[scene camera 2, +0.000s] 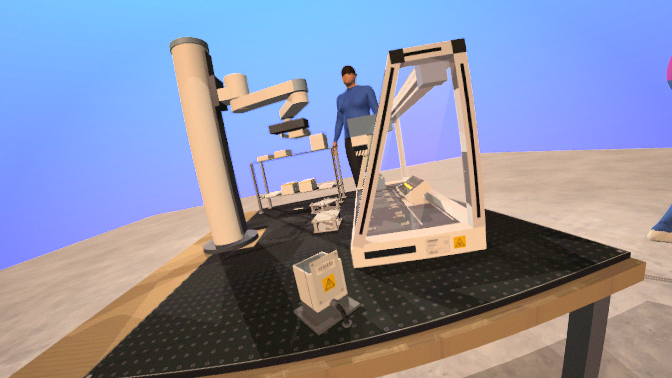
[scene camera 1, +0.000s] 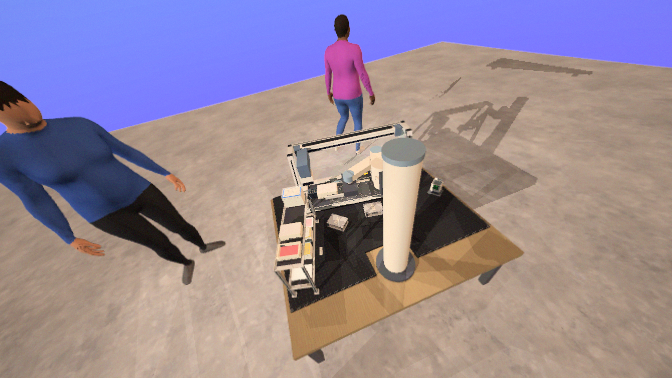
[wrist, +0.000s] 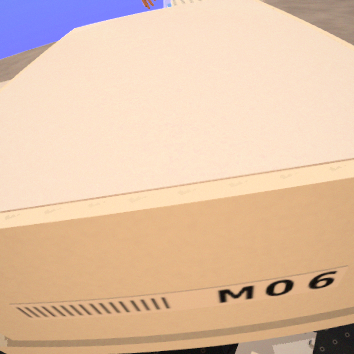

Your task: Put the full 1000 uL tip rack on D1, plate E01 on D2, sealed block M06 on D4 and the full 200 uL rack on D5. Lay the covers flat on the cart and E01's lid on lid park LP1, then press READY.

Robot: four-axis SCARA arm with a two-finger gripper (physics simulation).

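My gripper (scene camera 1: 334, 190) (scene camera 2: 297, 132) is shut on the sealed block M06 (scene camera 1: 327, 189) (scene camera 2: 299, 134) (wrist: 175, 260). In scene camera 1 the block overlaps the near side of the liquid handler's deck. In scene camera 2 it hangs level under the dark gripper body, high above the table. Its label reads M06 in the wrist view; the fingers are hidden there. A tall white box with a blue edge (scene camera 1: 292, 194) (scene camera 2: 318, 141) stands on the cart's (scene camera 2: 255, 187) top shelf. A pale block (scene camera 1: 291, 231) and a red-topped item (scene camera 1: 289, 250) lie there too. Which is E01 cannot be read.
Two low stands (scene camera 1: 338, 221) (scene camera 1: 372, 209) (scene camera 2: 326, 221) are on the black mat (scene camera 1: 345, 272). The liquid handler's frame (scene camera 2: 419, 253) rises beside them. The column (scene camera 1: 400, 215) (scene camera 2: 205, 150) stands at the other side. A small warning-labelled box (scene camera 1: 436, 186) (scene camera 2: 321, 282) stands near the table edge. Two people stand beyond the table.
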